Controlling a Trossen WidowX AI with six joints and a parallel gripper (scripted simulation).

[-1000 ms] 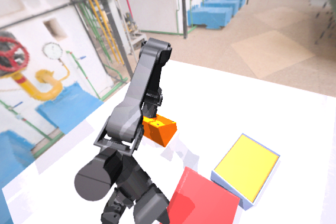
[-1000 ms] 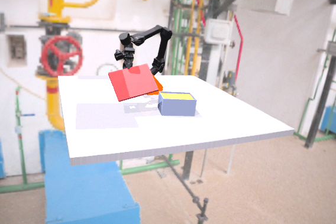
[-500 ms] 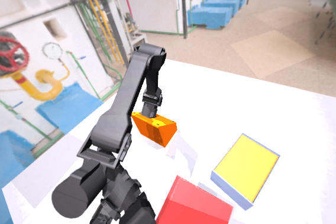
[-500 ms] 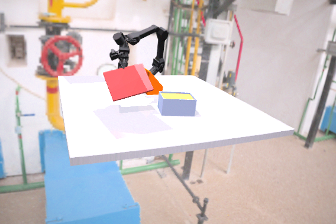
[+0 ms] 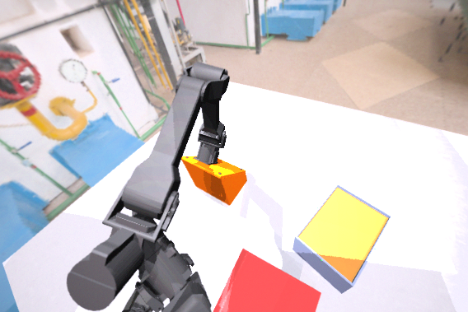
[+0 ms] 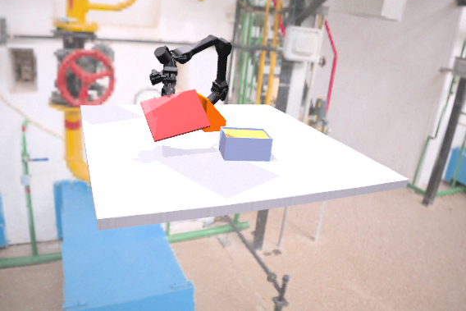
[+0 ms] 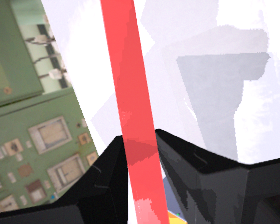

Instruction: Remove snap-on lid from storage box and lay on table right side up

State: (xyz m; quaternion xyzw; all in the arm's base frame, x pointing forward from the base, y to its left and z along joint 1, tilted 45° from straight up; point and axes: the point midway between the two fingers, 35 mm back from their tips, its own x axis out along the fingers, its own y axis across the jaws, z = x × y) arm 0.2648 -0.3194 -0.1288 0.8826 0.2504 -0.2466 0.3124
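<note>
The red lid lies 60 mm ahead of my gripper tip, 50 mm below it and 10 mm to the left of it. The rest, counted from my gripper tip: storage box 310 mm to the left, 170 mm below, 150 mm ahead.
</note>
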